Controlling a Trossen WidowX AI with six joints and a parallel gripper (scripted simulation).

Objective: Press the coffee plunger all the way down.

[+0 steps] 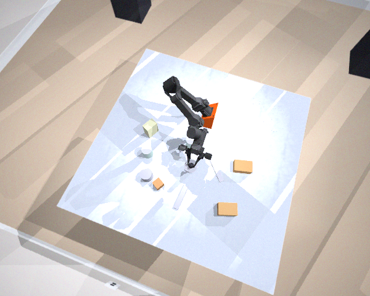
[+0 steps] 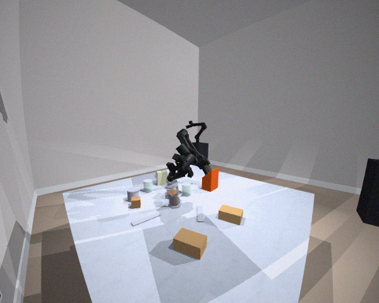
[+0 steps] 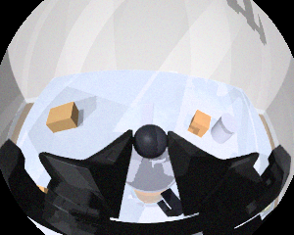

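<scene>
Right now my gripper tip is 80 mm above the coffee press, 40 mm past it and 10 mm to the left of it. The rest, counted from my gripper tip: grey cylinder: 250 mm to the right, 140 mm below, 90 mm ahead; then pale yellow block: 330 mm to the right, 210 mm behind, 120 mm below.
</scene>
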